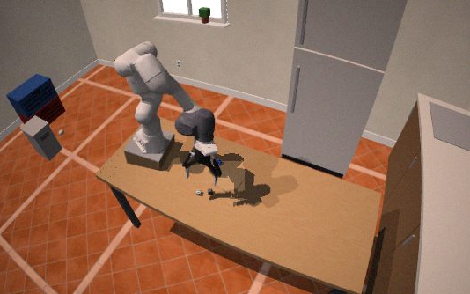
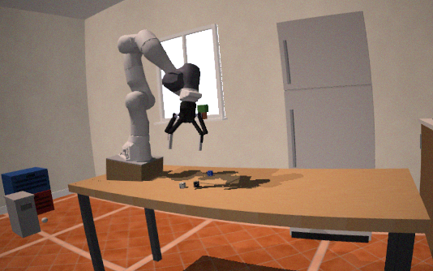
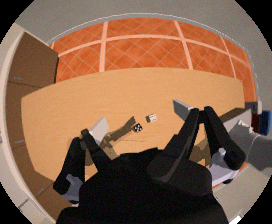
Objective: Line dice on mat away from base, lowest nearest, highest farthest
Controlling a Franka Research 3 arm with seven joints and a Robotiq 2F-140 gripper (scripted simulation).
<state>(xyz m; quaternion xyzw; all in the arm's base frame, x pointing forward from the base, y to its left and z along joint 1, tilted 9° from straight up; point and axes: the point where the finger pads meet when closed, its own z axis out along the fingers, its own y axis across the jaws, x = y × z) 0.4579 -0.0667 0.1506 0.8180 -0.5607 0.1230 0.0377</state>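
My gripper is now 110 mm past the blue die, 260 mm to the right of it and 180 mm above it. From my hand the other things lie so: wood-coloured mat 20 mm ahead, 190 mm to the left, 190 mm below.
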